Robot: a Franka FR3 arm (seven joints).
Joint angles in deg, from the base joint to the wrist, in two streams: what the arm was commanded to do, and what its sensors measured. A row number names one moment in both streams.
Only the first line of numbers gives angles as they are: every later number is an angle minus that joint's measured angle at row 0.
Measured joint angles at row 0:
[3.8, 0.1, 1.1, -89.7, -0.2, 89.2, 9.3]
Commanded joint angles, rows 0 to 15:
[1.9, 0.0, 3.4, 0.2, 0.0, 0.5, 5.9]
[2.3, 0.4, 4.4, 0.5, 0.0, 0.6, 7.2]
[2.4, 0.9, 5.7, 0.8, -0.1, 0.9, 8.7]
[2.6, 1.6, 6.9, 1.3, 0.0, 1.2, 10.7]
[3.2, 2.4, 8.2, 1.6, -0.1, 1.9, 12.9]
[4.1, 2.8, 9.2, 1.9, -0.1, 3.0, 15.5]
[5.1, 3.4, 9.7, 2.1, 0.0, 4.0, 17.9]
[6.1, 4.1, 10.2, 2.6, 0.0, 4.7, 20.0]
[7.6, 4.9, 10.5, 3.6, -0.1, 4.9, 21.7]
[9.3, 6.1, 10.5, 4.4, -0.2, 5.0, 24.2]
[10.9, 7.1, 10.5, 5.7, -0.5, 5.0, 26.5]
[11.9, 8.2, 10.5, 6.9, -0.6, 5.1, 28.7]
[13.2, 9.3, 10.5, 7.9, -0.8, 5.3, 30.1]
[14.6, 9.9, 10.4, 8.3, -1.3, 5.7, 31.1]
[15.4, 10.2, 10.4, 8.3, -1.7, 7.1, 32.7]
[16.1, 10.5, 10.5, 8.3, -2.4, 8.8, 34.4]
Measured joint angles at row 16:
[13.5, 7.6, 10.8, 5.1, -0.3, 6.2, 29.6]
